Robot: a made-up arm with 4 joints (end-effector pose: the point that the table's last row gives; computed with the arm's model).
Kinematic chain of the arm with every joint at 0, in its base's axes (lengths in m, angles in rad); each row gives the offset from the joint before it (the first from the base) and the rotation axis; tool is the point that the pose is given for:
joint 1: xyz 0 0 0.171 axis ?
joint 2: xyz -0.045 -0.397 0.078 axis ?
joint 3: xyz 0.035 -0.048 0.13 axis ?
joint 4: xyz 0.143 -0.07 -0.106 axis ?
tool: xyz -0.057 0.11 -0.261
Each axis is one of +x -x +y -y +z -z.
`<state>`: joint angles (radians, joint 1 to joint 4).
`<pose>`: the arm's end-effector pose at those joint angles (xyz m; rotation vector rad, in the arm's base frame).
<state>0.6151 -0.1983 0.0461 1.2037</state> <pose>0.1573 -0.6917 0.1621 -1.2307 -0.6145 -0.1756</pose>
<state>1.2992 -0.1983 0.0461 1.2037</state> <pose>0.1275 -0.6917 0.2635 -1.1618 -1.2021 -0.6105</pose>
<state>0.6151 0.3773 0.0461 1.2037</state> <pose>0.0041 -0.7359 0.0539 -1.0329 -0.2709 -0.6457</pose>
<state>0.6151 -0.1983 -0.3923 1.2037</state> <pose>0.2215 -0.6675 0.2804 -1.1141 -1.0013 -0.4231</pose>
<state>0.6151 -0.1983 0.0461 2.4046</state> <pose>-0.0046 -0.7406 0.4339 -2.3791 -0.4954 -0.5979</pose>
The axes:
joint 1: -y
joint 2: -z
joint 3: +y
joint 4: -x

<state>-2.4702 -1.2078 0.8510 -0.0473</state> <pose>0.0293 -0.5639 0.3156 -1.2216 -2.4739 -1.1110</pose>
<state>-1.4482 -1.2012 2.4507 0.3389</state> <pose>0.4431 -0.6936 0.2776 0.5611 -1.7437 -1.6030</pose>
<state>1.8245 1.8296 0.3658 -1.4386</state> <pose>-0.1629 -0.5374 0.2098 -2.4214 1.5903 0.0151</pose>
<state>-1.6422 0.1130 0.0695 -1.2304</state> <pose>0.1063 -0.2462 0.0757 0.8143 1.3984 -1.1035</pose>
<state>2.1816 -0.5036 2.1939 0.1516</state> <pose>-0.1199 -0.5961 -0.2859 -0.5613 0.0343 -0.2914</pose>
